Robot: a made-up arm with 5 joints.
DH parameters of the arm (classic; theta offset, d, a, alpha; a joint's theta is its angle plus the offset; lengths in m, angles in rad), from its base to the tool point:
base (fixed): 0 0 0 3.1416
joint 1: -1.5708 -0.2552 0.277 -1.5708
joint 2: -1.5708 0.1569 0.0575 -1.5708
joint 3: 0 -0.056 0.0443 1.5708
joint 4: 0 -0.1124 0.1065 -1.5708
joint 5: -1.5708 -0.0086 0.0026 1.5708
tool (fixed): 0 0.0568 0 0
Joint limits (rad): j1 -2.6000..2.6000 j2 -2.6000..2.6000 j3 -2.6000..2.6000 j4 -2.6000..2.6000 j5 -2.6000..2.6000
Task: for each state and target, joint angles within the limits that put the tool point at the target. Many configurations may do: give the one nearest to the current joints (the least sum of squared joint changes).
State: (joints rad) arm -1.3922 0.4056 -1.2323 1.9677 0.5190
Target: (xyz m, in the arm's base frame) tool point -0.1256 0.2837 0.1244
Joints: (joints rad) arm -0.8817 -0.0087 -1.1471 2.1900 0.6925
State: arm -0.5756 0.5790 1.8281 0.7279 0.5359
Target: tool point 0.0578 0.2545 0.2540
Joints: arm 0.0006 0.6854 1.5238 0.7685 0.6635
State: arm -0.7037 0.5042 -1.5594 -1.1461 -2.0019
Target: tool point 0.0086 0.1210 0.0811
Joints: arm -1.0699 -0.2108 -1.1157 -1.6265 -2.0365
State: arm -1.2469 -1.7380 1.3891 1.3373 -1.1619
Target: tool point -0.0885 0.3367 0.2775
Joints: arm -0.3950 -1.2501 1.3396 1.1828 -0.7788
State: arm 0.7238 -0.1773 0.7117 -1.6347 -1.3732
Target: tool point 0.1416 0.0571 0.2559
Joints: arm 1.1056 0.0613 0.5732 -1.7520 -0.9484
